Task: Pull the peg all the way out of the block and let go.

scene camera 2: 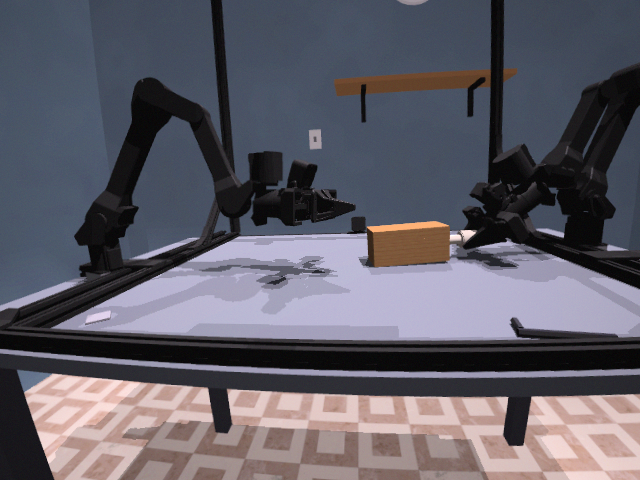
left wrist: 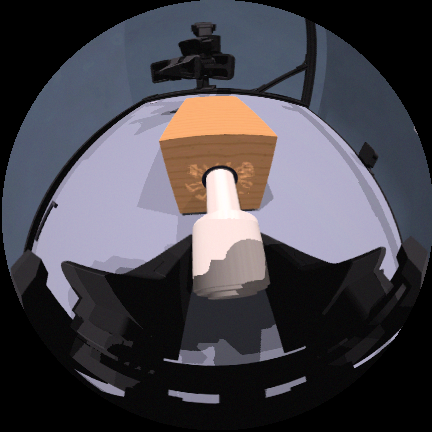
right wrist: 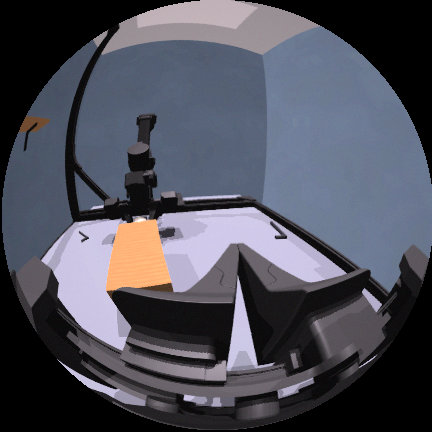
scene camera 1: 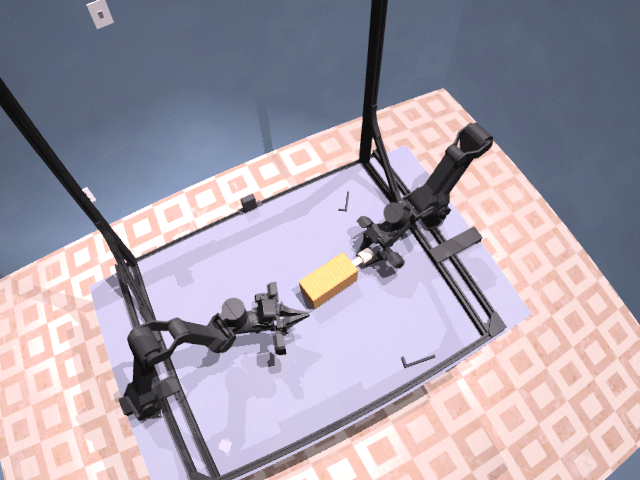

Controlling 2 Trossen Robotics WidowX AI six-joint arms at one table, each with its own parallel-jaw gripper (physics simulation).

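Places are measured from the left arm's base along level axes (x back, y right, z up), in millimetres.
Where they show: left gripper, fingertip midpoint: [scene camera 2: 459, 245] [left wrist: 225, 239] [scene camera 1: 360, 260]; right gripper, fingertip midpoint: [scene camera 2: 355, 207] [left wrist: 160, 72] [right wrist: 236, 248] [scene camera 1: 309, 314]; left arm's base, origin of the base link: [scene camera 2: 582, 243] [scene camera 1: 431, 218]; right arm's base, origin of the base link: [scene camera 2: 108, 268] [left wrist: 202, 87] [scene camera 1: 149, 406].
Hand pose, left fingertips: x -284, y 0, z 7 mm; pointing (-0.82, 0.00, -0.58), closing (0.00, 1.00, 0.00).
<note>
Things, the pixels of their centre, and the offset from my left fingertips. "spot": a spot on its surface instead. Level surfaces: height alone.
- orange wooden block, body centre: [left wrist: 213, 135] [right wrist: 140, 265] [scene camera 2: 406, 243] [scene camera 1: 328, 280] dx -117, dy -6, dz +12 mm
- white peg, body centre: [left wrist: 221, 194] [scene camera 2: 448, 240] [scene camera 1: 354, 263] dx -26, dy -2, dz +14 mm
- table, its level: dz -26 mm
- L-shaped black piece, body centre: [scene camera 2: 560, 329] [left wrist: 44, 221] [right wrist: 273, 228] [scene camera 1: 418, 357] dx -28, dy -333, dz -22 mm
- small pale square, surface spot: [scene camera 2: 98, 317] [scene camera 1: 226, 446] spot: dx -611, dy -260, dz -23 mm
An orange wooden block [scene camera 1: 329, 279] [scene camera 2: 408, 245] [left wrist: 218, 120] [right wrist: 138, 255] lies on the table. A white peg [scene camera 1: 363, 256] [scene camera 2: 465, 238] [left wrist: 227, 250] has its narrow shaft in the hole of the block's end face; its thick head and part of the shaft stick out. My left gripper [left wrist: 225, 239] is shut on the peg's head. My right gripper [scene camera 1: 308, 314] [scene camera 2: 354, 207] [right wrist: 236, 248] is shut and empty, fingertips together. It hangs above the table, to the left of the block in both scene views. How deep the shaft sits inside the block is hidden.
A black metal frame [scene camera 2: 310, 351] runs around the table [scene camera 1: 336, 351], with upright posts at its corners. One L-shaped black piece [scene camera 1: 418, 361] lies near the frame's front, another [scene camera 1: 346, 201] near the back. A small pale square [scene camera 1: 224, 446] [scene camera 2: 98, 317] lies at the front left.
</note>
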